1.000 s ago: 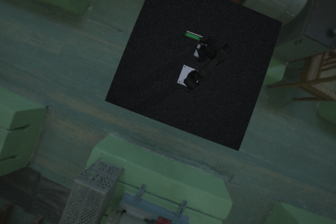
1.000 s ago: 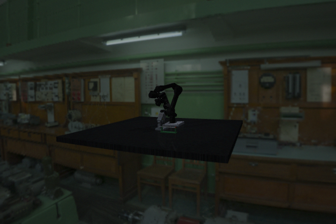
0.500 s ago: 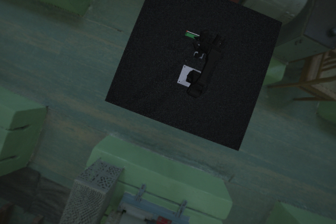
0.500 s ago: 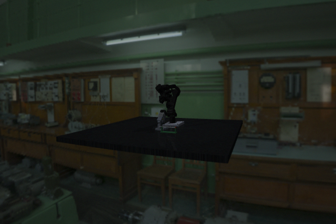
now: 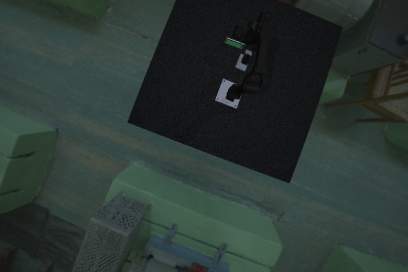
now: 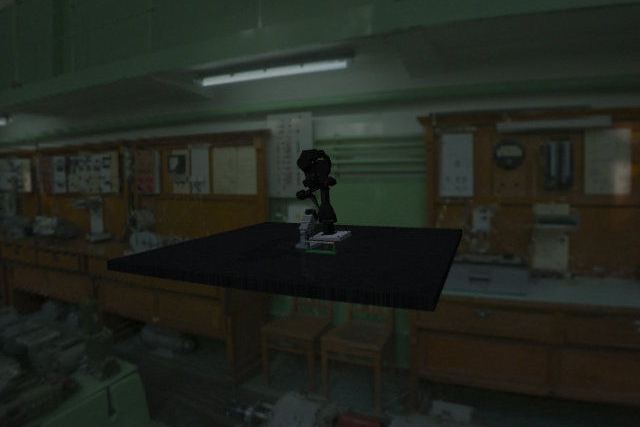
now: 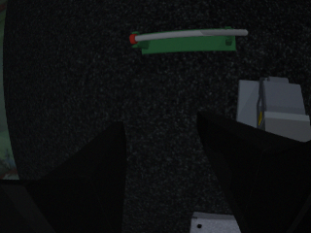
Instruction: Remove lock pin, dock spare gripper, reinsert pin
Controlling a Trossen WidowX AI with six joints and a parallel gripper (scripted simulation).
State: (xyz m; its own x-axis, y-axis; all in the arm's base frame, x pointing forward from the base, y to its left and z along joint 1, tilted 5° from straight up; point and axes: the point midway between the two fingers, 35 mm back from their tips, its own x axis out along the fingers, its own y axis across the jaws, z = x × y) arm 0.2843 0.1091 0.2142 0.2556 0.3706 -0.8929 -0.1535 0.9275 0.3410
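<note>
The green bracket lies 170 mm below my gripper tip, 70 mm ahead of it and 30 mm to the left of it. Round my gripper tip: spare gripper: 90 mm to the right, 80 mm below, 40 mm behind; then mount: 140 mm below, 90 mm to the right, 10 mm behind.
</note>
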